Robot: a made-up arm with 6 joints.
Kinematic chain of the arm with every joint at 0, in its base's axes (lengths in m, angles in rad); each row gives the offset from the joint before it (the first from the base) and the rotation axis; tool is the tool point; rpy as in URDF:
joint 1: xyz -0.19 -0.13 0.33 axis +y
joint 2: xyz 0.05 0 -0.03 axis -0.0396 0.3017 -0.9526
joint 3: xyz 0 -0.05 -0.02 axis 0.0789 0.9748 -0.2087
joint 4: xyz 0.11 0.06 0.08 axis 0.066 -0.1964 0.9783
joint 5: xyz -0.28 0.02 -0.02 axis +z
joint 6: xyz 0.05 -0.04 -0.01 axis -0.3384 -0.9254 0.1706
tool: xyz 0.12 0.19 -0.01 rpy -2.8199 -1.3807 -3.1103
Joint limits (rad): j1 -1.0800..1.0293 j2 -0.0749..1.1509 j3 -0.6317..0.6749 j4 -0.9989..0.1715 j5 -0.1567..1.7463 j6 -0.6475..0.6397
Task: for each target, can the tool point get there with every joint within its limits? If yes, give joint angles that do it. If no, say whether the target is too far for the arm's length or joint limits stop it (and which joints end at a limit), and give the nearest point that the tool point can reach.
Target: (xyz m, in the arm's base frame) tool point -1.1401 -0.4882 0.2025
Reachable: no: too far | nearest point -0.5607 -0.1385 0.2803 | short by 0.681 m
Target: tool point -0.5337 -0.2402 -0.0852
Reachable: no: joint limits stop it (at a limit: joint 2, joint 3, joint 4, joint 5, joint 6) | nearest point -0.4285 -0.1385 0.0419 | short by 0.194 m
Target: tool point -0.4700 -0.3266 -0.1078
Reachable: no: joint limits stop it (at a limit: joint 2, joint 3, joint 4, joint 5, joint 6) | nearest point -0.3915 -0.1385 0.0149 | short by 0.238 m
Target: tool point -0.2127 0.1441 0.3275
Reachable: yes | joints 0.1058 0.1726 0.1606 -0.0023 0.7195 -0.4232
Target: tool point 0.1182 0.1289 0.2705
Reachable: yes | joints -0.0591 0.5709 0.3609 -0.6765 0.7790 -0.4908
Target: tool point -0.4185 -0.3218 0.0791
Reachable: no: joint limits stop it (at a limit: joint 2, joint 3, joint 4, joint 5, joint 6) | nearest point -0.4418 -0.1385 0.0535 | short by 0.187 m
